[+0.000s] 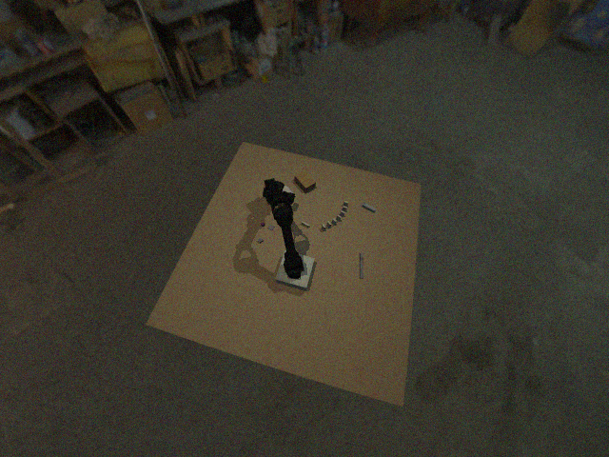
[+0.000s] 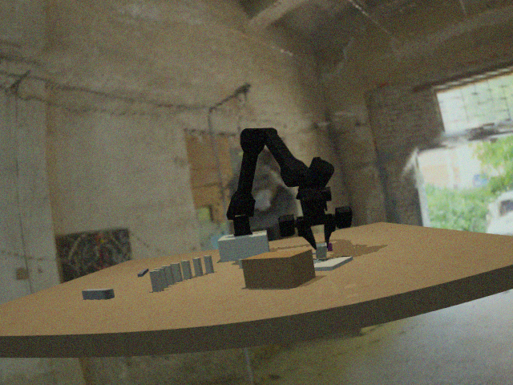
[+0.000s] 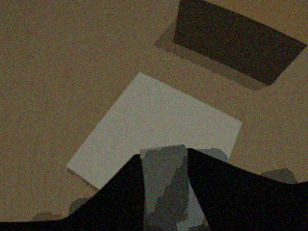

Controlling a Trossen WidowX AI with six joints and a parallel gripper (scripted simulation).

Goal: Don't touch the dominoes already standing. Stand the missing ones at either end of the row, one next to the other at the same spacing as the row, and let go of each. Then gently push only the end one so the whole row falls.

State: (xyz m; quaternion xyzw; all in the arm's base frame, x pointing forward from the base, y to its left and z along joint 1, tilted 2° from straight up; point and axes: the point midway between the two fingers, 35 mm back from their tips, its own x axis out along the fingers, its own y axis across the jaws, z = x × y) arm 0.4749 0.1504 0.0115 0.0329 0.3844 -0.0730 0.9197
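Right now my gripper tip is 20 mm short of the flat white plate, 10 mm to the left of it and 40 mm above it. Also, from my gripper tip: grey cube (320 mm behind, 80 mm to the left, 30 mm below); brown box (120 mm ahead, 130 mm to the right, 10 mm below); purple piece (210 mm behind, 80 mm to the left, 30 mm below).
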